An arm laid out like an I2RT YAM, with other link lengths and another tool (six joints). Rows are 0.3 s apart.
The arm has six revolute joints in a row. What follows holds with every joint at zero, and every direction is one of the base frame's. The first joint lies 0.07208 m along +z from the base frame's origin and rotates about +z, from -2.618 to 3.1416 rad. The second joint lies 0.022 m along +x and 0.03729 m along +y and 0.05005 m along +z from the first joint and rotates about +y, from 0 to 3.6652 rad. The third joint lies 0.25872 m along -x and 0.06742 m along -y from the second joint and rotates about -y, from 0 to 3.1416 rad. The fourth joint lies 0.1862 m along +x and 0.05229 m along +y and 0.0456 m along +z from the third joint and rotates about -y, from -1.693 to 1.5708 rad. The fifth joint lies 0.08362 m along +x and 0.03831 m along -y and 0.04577 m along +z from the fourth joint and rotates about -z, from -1.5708 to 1.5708 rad. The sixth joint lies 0.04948 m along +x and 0.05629 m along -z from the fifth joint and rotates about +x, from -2.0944 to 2.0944 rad. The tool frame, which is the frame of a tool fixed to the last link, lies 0.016 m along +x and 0.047 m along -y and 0.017 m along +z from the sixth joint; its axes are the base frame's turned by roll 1.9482, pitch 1.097 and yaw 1.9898 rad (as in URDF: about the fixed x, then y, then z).
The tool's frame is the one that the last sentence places.
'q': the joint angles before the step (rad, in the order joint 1, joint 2, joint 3, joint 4, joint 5, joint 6). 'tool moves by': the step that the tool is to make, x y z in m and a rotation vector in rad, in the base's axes. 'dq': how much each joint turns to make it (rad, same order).
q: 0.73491, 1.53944, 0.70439, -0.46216, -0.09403, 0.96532
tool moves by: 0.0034, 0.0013, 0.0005, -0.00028, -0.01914, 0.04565
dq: 0.00007, -0.00025, -0.00004, 0.00934, 0.00002, -0.04762
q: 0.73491, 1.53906, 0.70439, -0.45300, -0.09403, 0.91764
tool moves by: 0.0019, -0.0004, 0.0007, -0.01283, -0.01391, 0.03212
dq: 0.00004, -0.00024, 0.00004, -0.00179, 0.00916, -0.03620
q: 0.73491, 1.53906, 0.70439, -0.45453, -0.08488, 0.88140
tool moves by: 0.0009, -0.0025, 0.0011, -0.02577, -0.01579, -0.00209
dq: -0.00168, 0.00002, 0.00007, -0.00613, 0.02868, -0.00779
